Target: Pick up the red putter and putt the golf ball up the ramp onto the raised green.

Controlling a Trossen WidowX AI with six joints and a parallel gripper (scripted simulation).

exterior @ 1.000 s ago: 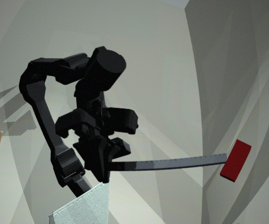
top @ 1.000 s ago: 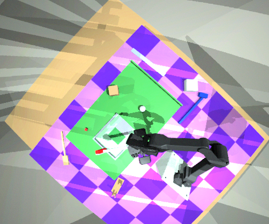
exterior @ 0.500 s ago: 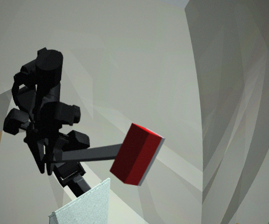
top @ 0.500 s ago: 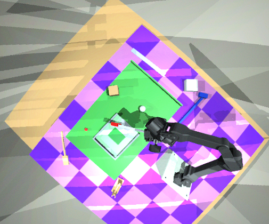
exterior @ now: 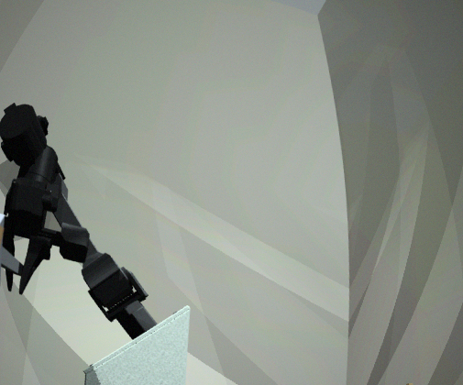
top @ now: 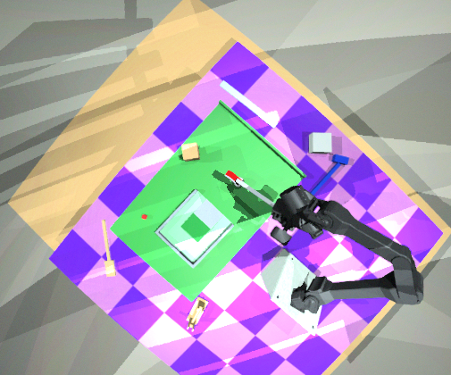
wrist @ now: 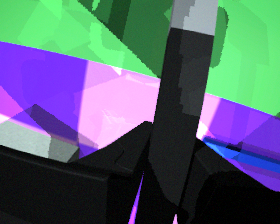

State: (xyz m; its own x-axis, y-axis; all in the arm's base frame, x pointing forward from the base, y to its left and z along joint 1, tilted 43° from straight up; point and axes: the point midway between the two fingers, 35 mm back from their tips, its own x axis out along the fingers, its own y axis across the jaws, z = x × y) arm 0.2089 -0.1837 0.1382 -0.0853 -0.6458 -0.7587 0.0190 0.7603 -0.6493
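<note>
My gripper tip is now 120 mm short of the red putter. The rest, counted from my gripper tip: white golf ball: 200 mm ahead, 10 mm to the right, 120 mm below; then blue putter: 90 mm behind, 220 mm to the right, 130 mm below; then green mat: 260 mm ahead, 140 mm to the left, 140 mm below.
</note>
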